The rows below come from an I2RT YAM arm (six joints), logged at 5 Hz.
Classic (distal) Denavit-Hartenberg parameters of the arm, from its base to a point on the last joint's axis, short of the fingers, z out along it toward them. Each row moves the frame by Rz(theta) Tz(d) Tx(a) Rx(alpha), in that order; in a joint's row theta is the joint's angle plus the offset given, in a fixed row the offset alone. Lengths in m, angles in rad.
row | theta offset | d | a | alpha
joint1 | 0 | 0.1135 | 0.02 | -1.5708
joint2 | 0 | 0 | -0.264 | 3.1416
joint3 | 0.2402 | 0 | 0.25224 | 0
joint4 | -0.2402 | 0 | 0.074 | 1.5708
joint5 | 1.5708 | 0 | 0 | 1.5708
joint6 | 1.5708 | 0.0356 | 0 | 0
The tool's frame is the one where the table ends.
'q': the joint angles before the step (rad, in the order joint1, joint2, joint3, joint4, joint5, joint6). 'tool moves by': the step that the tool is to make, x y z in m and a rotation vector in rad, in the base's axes. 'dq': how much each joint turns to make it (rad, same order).
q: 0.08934, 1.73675, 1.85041, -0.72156, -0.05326, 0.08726
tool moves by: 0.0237, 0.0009, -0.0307, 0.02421, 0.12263, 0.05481
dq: -0.00907, 0.10576, 0.04565, -0.06121, -0.07147, -0.01254
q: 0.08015, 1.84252, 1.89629, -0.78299, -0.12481, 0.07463
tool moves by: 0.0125, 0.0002, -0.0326, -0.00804, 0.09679, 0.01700
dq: -0.00304, 0.05898, -0.02427, -0.01579, -0.01397, -0.01449
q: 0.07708, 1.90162, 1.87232, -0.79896, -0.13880, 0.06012
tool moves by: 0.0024, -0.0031, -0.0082, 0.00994, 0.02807, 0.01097
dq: -0.00950, 0.01403, -0.00619, -0.00816, -0.02254, -0.00741
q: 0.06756, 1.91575, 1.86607, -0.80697, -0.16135, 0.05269
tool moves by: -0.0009, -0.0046, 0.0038, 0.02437, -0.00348, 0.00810
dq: -0.01324, -0.00380, 0.00816, -0.00705, -0.03220, -0.00026
